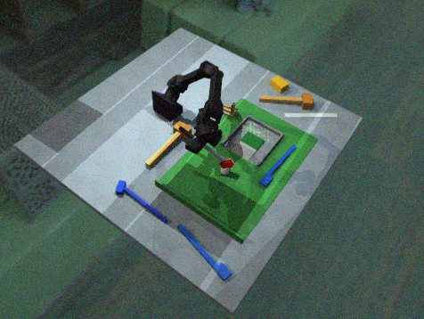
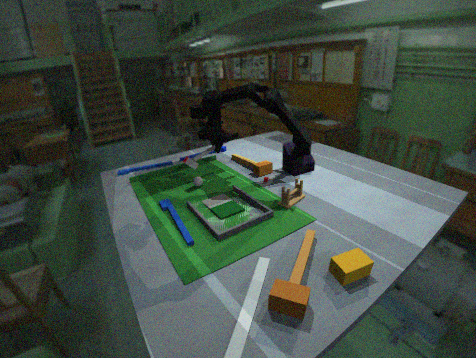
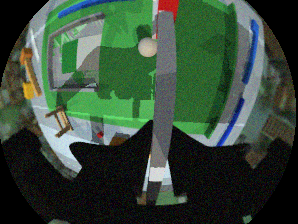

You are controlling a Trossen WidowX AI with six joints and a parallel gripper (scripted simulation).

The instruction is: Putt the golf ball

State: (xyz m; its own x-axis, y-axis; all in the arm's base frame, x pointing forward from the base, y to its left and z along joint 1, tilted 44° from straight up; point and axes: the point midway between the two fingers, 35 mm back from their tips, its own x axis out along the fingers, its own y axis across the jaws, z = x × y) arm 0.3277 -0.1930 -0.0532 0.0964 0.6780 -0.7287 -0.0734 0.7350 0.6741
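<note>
My gripper tip is now 120 mm short of the white golf ball, 100 mm above it and 30 mm to the right of it. Round my gripper tip: tiny red cube 170 mm to the left, 150 mm behind, 110 mm below; then green mat 140 mm to the left, 140 mm ahead, 120 mm below; then red putter 30 mm ahead, 20 mm above, 10 mm to the left.
</note>
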